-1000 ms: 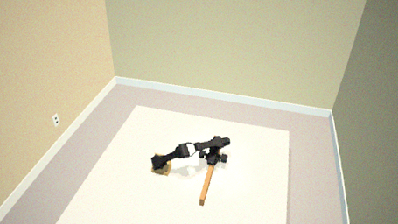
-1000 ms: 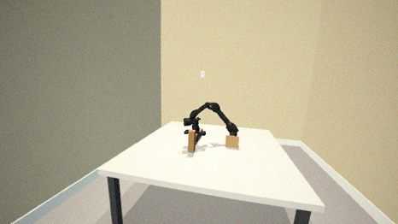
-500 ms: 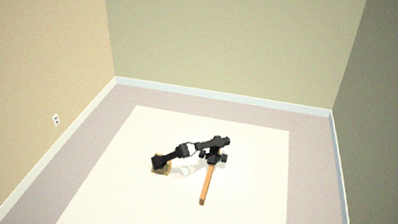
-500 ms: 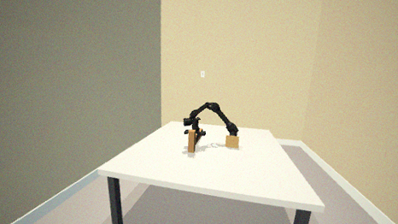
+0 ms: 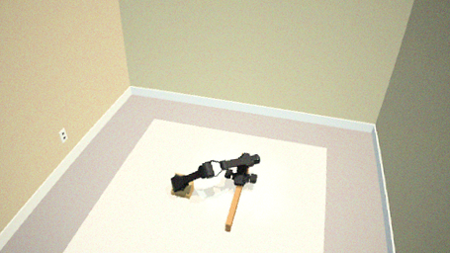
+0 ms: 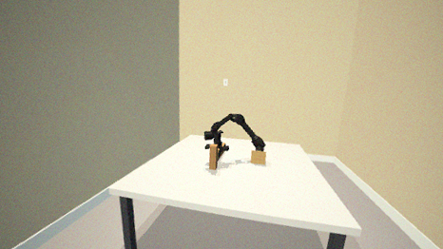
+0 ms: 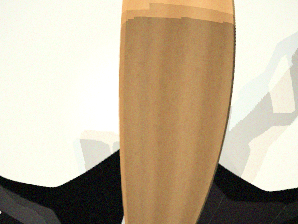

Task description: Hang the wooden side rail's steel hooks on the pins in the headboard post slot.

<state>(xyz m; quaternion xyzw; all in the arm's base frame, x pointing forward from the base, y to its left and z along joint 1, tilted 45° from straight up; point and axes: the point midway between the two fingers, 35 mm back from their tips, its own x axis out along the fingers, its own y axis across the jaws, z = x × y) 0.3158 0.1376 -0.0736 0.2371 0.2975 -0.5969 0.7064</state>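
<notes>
The upright headboard post lies 11 cm to the left of my gripper tip, 4 cm above it and 2 cm behind it.
</notes>
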